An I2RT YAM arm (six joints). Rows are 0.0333 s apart.
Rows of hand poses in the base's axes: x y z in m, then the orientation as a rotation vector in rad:
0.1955, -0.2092, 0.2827, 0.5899, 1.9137, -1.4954
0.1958, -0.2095, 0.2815, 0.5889, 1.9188, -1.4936
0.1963, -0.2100, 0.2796, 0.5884, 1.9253, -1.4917
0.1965, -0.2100, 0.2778, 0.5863, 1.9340, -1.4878
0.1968, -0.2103, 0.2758, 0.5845, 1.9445, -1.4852
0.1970, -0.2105, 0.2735, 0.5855, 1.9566, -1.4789
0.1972, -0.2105, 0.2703, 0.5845, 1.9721, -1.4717
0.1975, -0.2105, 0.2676, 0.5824, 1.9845, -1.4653
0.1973, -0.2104, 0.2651, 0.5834, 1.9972, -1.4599
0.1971, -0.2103, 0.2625, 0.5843, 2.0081, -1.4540
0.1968, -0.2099, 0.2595, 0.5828, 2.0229, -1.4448
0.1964, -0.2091, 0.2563, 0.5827, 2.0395, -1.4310
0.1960, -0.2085, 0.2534, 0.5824, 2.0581, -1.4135
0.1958, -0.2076, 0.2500, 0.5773, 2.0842, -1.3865
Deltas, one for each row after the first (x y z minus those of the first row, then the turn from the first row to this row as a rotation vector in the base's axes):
0.0003, -0.0003, -0.0012, 0.0034, 0.0029, 0.0007
0.0008, -0.0008, -0.0031, 0.0078, 0.0065, 0.0008
0.0010, -0.0008, -0.0049, 0.0139, 0.0111, 0.0026
0.0013, -0.0011, -0.0069, 0.0205, 0.0175, 0.0032
0.0015, -0.0013, -0.0092, 0.0304, 0.0223, 0.0035
0.0017, -0.0013, -0.0124, 0.0421, 0.0296, 0.0048
0.0020, -0.0013, -0.0151, 0.0513, 0.0356, 0.0071
0.0018, -0.0012, -0.0176, 0.0611, 0.0414, 0.0067
0.0016, -0.0011, -0.0202, 0.0701, 0.0458, 0.0069
0.0013, -0.0007, -0.0232, 0.0821, 0.0519, 0.0095
0.0009, 0.0001, -0.0264, 0.0976, 0.0567, 0.0131
0.0005, 0.0007, -0.0293, 0.1157, 0.0613, 0.0181
0.0003, 0.0016, -0.0327, 0.1411, 0.0682, 0.0292

